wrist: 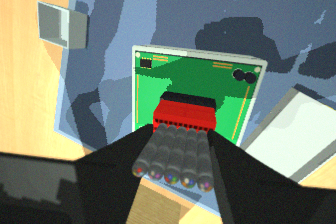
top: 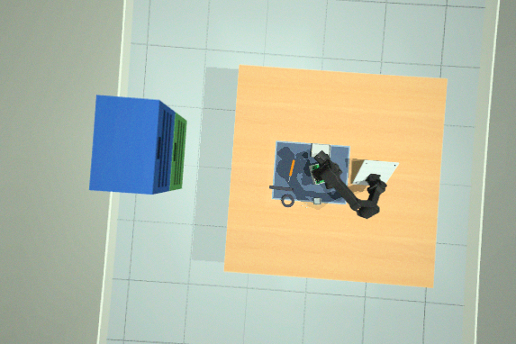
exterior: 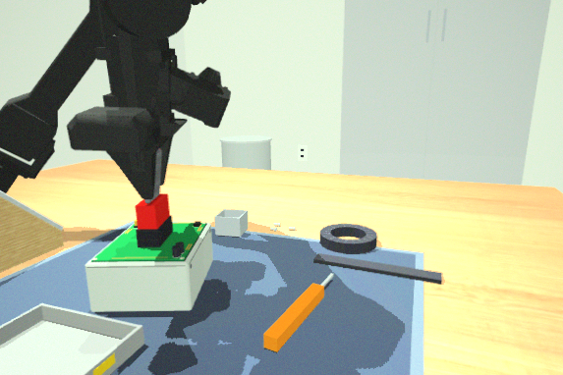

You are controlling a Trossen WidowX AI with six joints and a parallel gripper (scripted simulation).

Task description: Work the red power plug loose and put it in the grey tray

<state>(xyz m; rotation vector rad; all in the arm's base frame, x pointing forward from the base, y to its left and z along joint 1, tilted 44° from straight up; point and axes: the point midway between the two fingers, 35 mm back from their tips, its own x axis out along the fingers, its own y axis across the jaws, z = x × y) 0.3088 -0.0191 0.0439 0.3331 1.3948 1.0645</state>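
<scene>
The red power plug is 1 cm below my gripper tip. The rest, counted from my gripper tip: blue mat 11 cm below, 5 cm ahead; dark flat bar 22 cm ahead, 13 cm to the left, 11 cm below.
</scene>
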